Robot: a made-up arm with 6 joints.
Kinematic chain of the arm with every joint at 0, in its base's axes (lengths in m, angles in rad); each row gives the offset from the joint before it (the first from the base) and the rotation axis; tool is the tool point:
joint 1: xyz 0 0 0.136 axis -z
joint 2: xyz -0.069 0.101 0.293 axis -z
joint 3: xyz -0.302 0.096 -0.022 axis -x
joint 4: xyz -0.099 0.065 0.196 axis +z
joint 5: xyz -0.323 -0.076 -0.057 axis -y
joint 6: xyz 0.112 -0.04 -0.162 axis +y
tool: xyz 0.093 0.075 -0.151
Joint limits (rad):
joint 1: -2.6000..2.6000
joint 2: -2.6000..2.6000
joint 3: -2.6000..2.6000
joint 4: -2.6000..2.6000
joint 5: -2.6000..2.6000
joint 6: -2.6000..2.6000
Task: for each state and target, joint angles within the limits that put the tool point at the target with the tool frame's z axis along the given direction. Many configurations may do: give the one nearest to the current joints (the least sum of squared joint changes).
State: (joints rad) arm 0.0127 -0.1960 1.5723 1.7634 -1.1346 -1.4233
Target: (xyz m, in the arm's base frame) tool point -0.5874 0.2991 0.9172 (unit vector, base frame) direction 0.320 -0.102 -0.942
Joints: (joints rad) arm 0.4196 -0.4611 2.0076 1.2344 -1.4852 -0.2129
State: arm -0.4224 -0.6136 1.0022 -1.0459 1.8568 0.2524
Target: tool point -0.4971 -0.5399 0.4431 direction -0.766 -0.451 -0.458
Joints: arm -1.0824 -0.6215 1.1039 -1.1529 2.2089 1.1912
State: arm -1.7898 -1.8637 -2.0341 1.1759 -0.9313 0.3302
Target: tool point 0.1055 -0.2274 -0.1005 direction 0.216 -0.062 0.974
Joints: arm -1.3217 -1.7557 -1.4861 1.7924 -1.2412 0.2950
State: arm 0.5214 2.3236 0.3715 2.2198 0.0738 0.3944
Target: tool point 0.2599 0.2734 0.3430 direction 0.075 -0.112 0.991
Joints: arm -0.0756 2.3399 0.1992 2.0736 0.7150 0.6357
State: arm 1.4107 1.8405 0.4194 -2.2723 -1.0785 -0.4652
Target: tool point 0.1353 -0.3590 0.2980 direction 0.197 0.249 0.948
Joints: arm 1.3972 1.8139 -0.1509 -2.5648 -1.4475 -1.2319
